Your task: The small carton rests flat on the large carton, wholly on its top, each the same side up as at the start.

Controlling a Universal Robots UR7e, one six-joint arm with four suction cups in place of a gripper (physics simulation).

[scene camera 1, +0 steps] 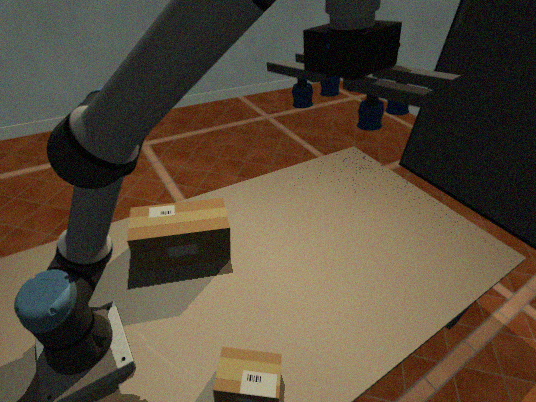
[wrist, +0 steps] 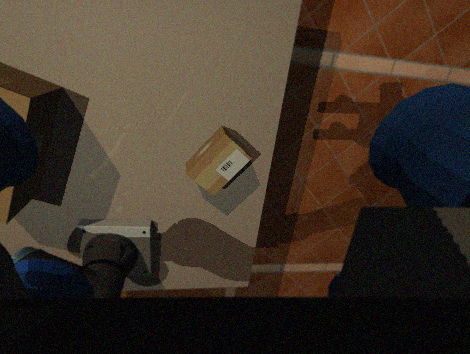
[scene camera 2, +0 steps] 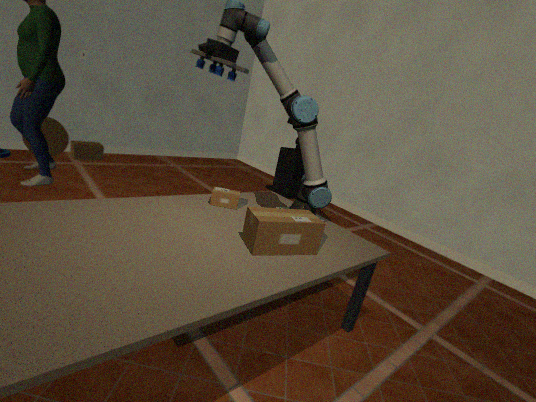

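Pixels of known places: hand at its tool point: [scene camera 1: 347, 107] [wrist: 209, 226] [scene camera 2: 214, 73]; arm's base at its link origin: [scene camera 1: 81, 344] [wrist: 112, 252].
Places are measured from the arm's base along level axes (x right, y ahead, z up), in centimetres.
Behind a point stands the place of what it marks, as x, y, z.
The large carton [scene camera 1: 180, 250] @[-14.0, 32.2, 4.5] [scene camera 2: 287, 232] @[-27.6, 39.4, 7.3] [wrist: 52, 140] @[-13.3, 33.9, -2.7] stands on the table, tape strip and barcode label on top; a blue cup hides part of it in the wrist view. The small carton [scene camera 1: 245, 370] @[28.5, 32.0, 4.4] [scene camera 2: 225, 198] @[25.0, 35.4, 2.0] [wrist: 220, 162] @[29.3, 33.7, 4.5] stands apart from it on the table, near the arm's base, its barcode label also facing up; its lower part is cut off in scene camera 1. My gripper [scene camera 1: 350, 102] @[20.8, 54.5, 61.9] [scene camera 2: 216, 69] is open, its four blue suction cups high in the air, touching neither carton. Blue cups also show at the sides of the wrist view.
The table [scene camera 1: 325, 250] @[4.2, 78.8, -3.2] [scene camera 2: 125, 260] @[-11.6, 96.2, -3.2] [wrist: 175, 60] @[16.7, 56.4, -3.3] carries the arm's base [scene camera 1: 120, 335] @[2.8, 9.1, 0.5] [wrist: 110, 250] @[1.3, 6.0, 5.9]. A large dark panel [scene camera 1: 490, 125] stands beyond the table. A person [scene camera 2: 37, 55] in green stands on the floor behind, near a brown box [scene camera 2: 87, 150]. A black object [scene camera 2: 288, 171] stands behind the arm.
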